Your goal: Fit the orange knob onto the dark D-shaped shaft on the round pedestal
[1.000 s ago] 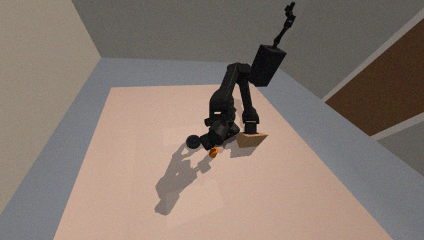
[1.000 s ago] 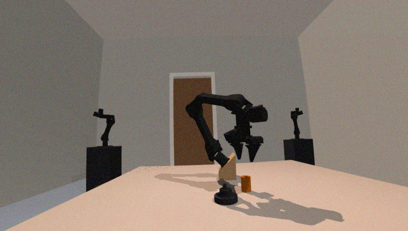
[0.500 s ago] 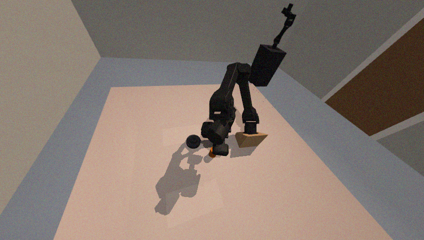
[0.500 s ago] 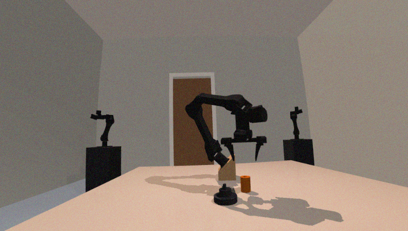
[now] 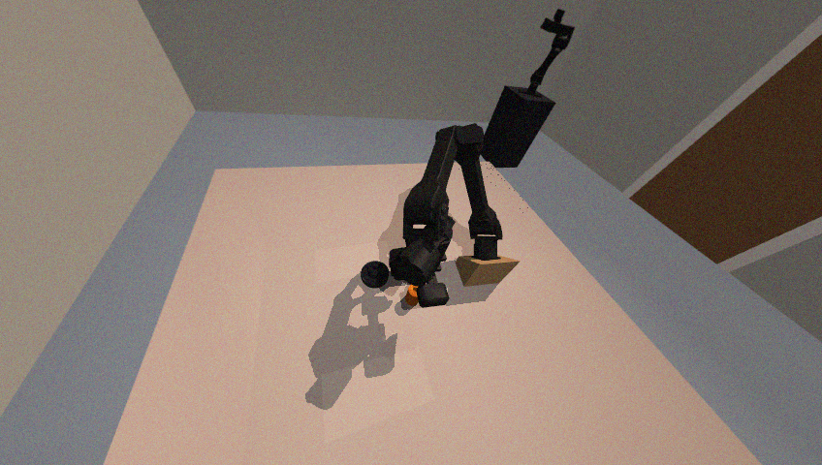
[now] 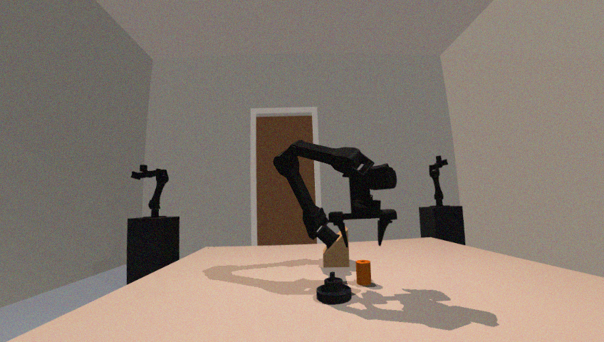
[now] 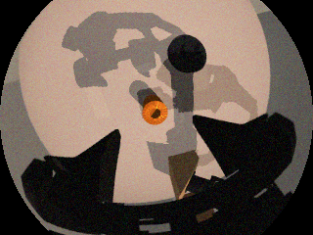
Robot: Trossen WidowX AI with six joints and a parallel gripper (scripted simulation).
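The orange knob is 70 mm below my gripper tip. Round my gripper tip: pedestal 100 mm to the right, 90 mm ahead, 70 mm below.
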